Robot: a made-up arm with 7 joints.
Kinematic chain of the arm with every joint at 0, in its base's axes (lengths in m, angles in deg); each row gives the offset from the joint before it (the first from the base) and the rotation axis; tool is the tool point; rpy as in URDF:
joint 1: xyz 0 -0.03 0.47 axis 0 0.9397 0.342
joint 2: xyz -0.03 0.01 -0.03 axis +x
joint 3: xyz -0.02 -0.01 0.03 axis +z
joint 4: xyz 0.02 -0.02 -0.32 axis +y
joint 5: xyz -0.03 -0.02 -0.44 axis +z
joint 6: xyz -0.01 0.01 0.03 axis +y
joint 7: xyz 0.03 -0.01 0 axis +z
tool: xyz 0.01 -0.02 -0.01 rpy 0 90 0
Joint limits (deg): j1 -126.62..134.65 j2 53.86..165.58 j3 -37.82..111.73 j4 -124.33..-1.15 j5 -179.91..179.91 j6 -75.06..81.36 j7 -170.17..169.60
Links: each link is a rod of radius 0.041 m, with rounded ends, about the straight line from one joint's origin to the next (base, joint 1, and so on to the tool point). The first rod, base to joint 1, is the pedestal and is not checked.
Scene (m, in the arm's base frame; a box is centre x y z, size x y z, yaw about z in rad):
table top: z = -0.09
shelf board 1: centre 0.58 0.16 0 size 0.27 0.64 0.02 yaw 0.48
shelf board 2: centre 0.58 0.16 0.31 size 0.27 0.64 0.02 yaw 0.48
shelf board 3: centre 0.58 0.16 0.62 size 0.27 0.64 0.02 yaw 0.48
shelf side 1: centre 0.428 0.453 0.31 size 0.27 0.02 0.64 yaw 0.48
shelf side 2: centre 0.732 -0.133 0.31 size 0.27 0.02 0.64 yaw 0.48
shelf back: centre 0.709 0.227 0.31 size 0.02 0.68 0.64 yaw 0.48
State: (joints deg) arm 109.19 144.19 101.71 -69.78 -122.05 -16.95 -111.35
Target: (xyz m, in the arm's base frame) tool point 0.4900 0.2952 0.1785
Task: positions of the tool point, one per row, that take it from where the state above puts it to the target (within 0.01 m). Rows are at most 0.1 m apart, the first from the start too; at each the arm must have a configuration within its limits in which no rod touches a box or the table.
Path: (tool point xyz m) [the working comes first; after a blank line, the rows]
Joints at the target: -24.71 53.86 -11.83 -55.95 -121.71 -10.79 -113.93
Straight joint move there: touches shelf board 3, shelf side 1.

1: 0.5084 0.1209 0.4572
2: 0.4530 0.0920 0.4601
3: 0.3892 0.0651 0.4520
4: 0.3200 0.0353 0.4380
5: 0.3082 0.1234 0.4317
6: 0.2858 0.1949 0.4009
7: 0.2674 0.2361 0.3414
8: 0.2656 0.2357 0.2615
9: 0.2840 0.1879 0.1785
10: 0.3359 0.2279 0.1708
11: 0.3879 0.2594 0.1679
12: 0.4395 0.2818 0.1702
13: 0.4900 0.2952 0.1785

